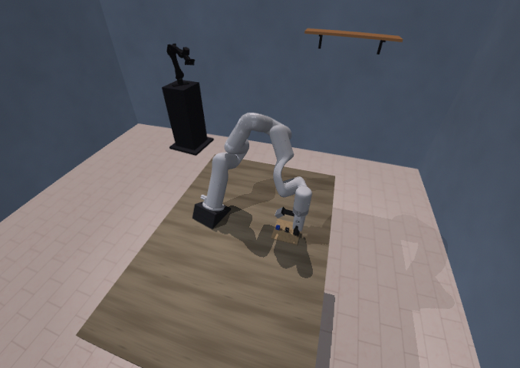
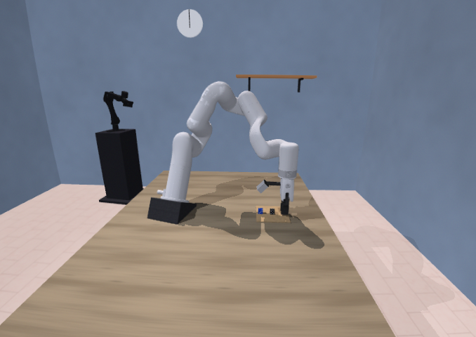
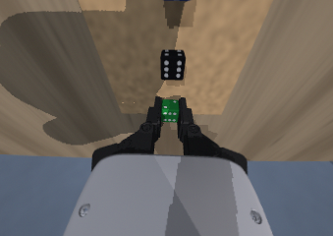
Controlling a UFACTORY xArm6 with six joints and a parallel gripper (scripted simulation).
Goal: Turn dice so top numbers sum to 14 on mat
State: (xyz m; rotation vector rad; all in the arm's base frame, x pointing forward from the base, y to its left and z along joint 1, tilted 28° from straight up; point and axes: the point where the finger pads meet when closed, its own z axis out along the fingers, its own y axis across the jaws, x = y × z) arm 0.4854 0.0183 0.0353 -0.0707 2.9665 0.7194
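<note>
The green die is 10 mm below my hand. From my hand the other things lie so: black die (50 mm behind, 20 mm below); tan mat (50 mm behind, 30 mm below); blue die (100 mm behind, 20 mm below, 10 mm to the right).
</note>
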